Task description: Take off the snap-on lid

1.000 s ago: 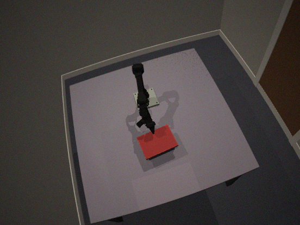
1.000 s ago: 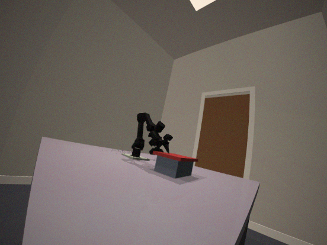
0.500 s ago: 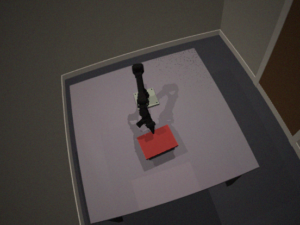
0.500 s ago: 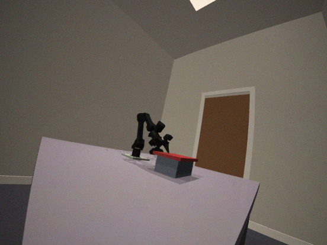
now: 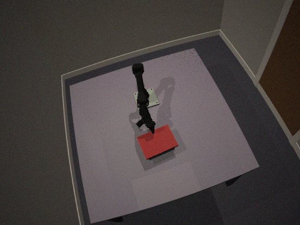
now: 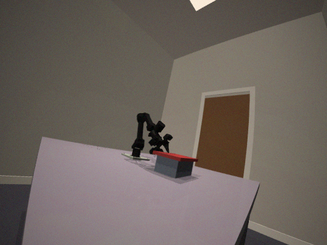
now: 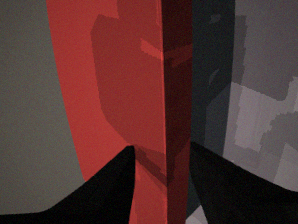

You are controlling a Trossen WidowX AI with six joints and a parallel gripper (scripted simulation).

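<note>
Now: gripper tip 80 mm short of the red lid and 10 mm below it. Round my gripper tip: grey storage box (80 mm ahead, 50 mm below).
</note>
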